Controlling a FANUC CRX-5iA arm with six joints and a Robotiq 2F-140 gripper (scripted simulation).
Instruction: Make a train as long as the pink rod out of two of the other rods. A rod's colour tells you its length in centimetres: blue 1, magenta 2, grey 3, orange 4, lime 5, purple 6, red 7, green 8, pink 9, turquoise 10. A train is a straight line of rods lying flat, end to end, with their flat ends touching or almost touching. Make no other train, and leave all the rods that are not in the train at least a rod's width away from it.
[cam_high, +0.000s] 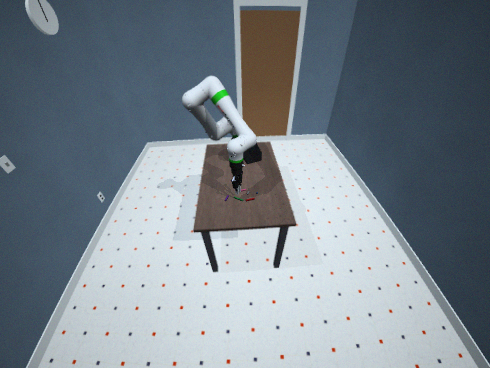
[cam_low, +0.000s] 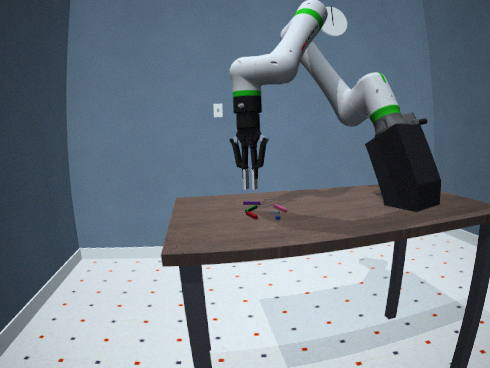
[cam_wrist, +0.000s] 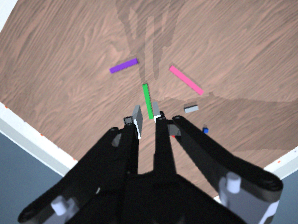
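My gripper is now 10 cm above the green rod. The rest, counted from my hand: red rod 1 cm ahead, 9 cm to the left, 10 cm below; then purple rod 1 cm behind, 9 cm to the right, 10 cm below; then pink rod 9 cm behind, 2 cm to the left, 10 cm below.
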